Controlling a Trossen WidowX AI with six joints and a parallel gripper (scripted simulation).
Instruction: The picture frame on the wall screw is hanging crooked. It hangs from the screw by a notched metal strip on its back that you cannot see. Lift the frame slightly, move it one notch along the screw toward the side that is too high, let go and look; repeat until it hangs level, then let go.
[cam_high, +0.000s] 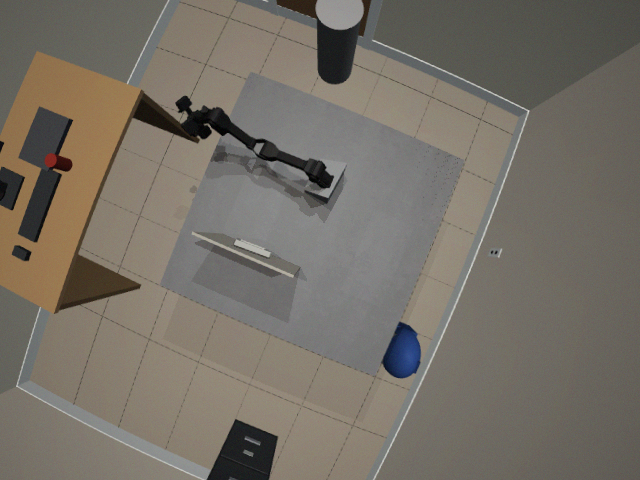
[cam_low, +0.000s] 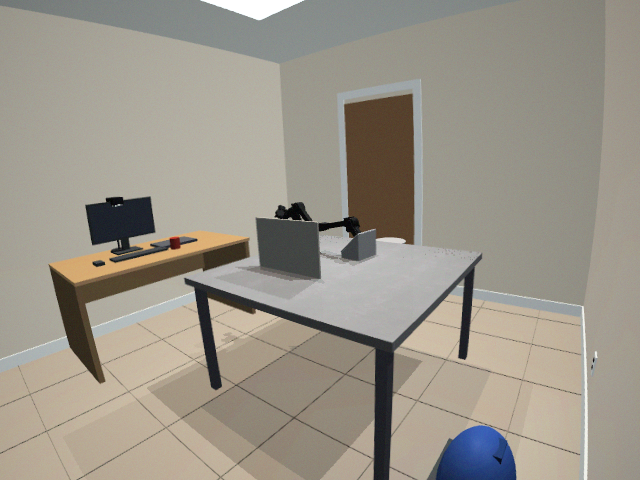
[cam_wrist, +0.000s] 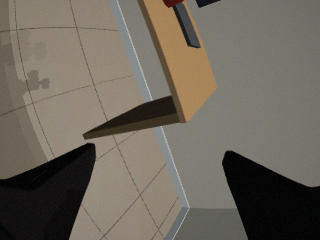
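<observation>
The pale picture frame lies 46 cm ahead of my gripper tip, 53 cm to the left of it and 2 cm below it. Round my gripper tip: wall panel (47 cm ahead, 54 cm to the left, 3 cm below).
</observation>
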